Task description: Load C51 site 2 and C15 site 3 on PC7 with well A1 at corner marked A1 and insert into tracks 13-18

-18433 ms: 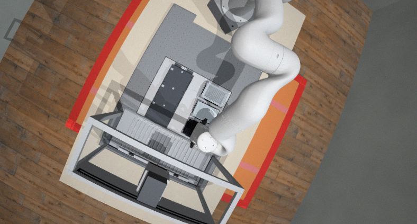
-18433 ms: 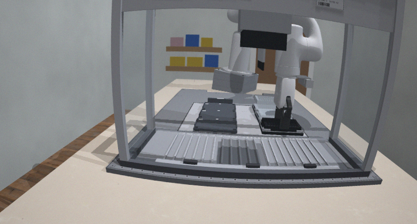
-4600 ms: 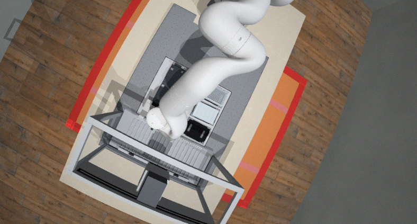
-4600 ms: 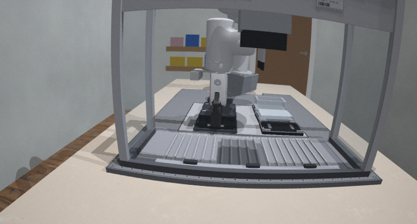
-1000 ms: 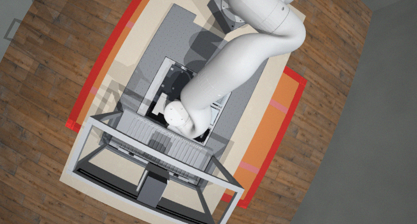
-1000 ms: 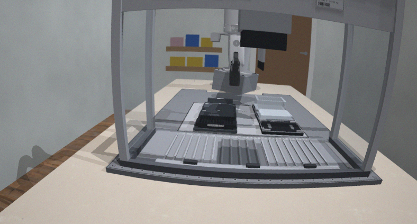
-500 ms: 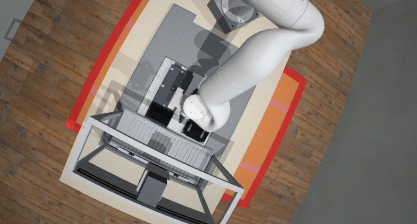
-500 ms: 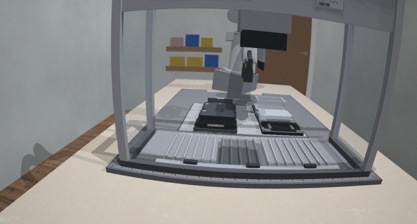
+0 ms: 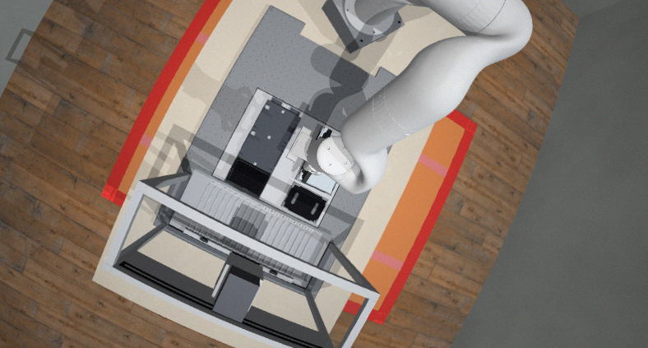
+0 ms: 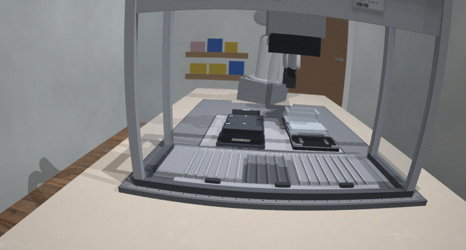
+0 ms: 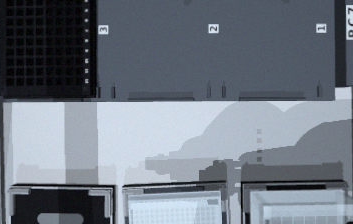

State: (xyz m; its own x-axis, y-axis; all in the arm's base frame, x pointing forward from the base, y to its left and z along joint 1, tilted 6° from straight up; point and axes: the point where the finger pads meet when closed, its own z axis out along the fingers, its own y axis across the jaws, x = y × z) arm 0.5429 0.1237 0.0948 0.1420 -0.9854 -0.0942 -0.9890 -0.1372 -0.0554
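The deep-well block C51 is 130 mm below my hand, 80 mm behind it and 60 mm to the left of it. From my hand the other things lie so: plate C16 (140 mm below, 80 mm to the left, 30 mm ahead); nest S1 (160 mm below, 80 mm behind, 60 mm to the left); plate carrier PC7 (150 mm below, 140 mm to the right, 60 mm ahead).
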